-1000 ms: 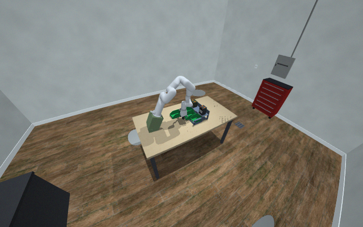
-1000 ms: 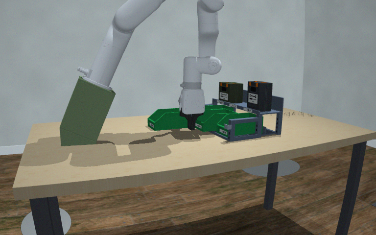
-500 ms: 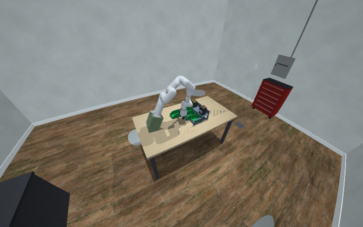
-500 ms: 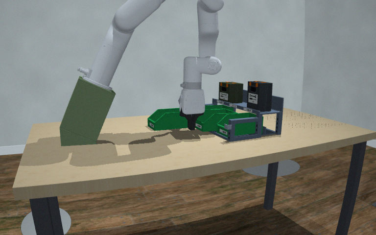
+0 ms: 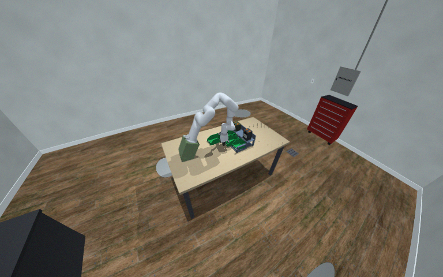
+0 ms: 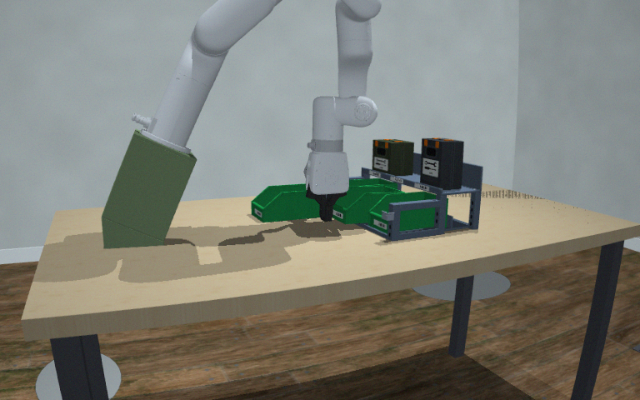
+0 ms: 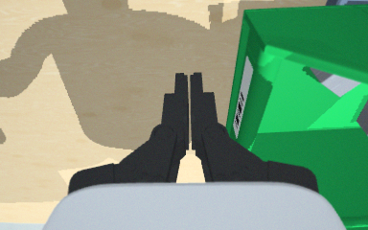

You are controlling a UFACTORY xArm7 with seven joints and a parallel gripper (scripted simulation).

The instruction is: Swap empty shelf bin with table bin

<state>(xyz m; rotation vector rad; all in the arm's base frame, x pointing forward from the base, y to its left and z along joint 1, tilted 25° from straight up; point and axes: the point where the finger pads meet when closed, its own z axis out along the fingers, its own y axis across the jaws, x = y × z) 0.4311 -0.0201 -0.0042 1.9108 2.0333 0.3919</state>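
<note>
Right now my hand is 8 cm short of the front lip, 1 cm to the right of it and 3 cm above it.
</note>
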